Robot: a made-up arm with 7 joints.
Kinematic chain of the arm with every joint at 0, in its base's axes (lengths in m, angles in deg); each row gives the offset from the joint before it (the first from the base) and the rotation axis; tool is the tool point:
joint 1: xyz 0 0 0.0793 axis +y
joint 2: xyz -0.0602 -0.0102 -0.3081 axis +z
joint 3: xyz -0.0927 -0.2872 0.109 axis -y
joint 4: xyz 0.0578 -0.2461 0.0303 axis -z
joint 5: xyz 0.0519 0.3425 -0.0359 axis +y
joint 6: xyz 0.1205 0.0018 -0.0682 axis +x
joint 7: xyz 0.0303 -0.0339 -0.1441 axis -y
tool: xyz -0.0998 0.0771 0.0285
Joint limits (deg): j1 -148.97..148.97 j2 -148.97..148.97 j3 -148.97..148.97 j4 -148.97..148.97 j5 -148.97..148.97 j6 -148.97..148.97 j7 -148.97..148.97
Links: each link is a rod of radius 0.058 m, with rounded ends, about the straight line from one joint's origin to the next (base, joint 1, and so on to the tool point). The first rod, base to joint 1, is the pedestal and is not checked.
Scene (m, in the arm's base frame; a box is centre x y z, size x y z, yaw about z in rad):
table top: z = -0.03
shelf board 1: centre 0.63 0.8 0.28 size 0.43 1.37 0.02 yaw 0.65
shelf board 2: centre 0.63 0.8 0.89 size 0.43 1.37 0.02 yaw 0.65
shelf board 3: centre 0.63 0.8 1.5 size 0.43 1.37 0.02 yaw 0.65
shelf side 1: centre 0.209 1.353 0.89 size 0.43 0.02 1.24 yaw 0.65
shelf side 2: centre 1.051 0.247 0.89 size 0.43 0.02 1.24 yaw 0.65
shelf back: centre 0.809 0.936 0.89 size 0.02 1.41 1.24 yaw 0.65
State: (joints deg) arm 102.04 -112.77 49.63 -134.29 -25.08 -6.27 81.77
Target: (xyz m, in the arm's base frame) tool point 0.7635 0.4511 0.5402
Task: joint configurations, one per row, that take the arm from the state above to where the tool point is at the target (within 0.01 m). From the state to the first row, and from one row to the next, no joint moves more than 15 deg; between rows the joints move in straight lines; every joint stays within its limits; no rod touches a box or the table.
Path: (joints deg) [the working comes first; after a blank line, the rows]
Joints at the target: 148.97 -83.63 -21.10 -148.97 -68.09 26.81 97.36
Straight joint move there: clear.

1: 111.43 -106.94 35.48 -137.23 -33.68 0.35 84.89
2: 120.81 -101.12 21.34 -140.16 -42.28 6.96 88.01
3: 130.20 -95.29 7.19 -143.10 -50.89 13.58 91.13
4: 139.58 -89.46 -6.95 -146.03 -59.49 20.20 94.24
5: 148.97 -83.63 -21.10 -148.97 -68.09 26.81 97.36

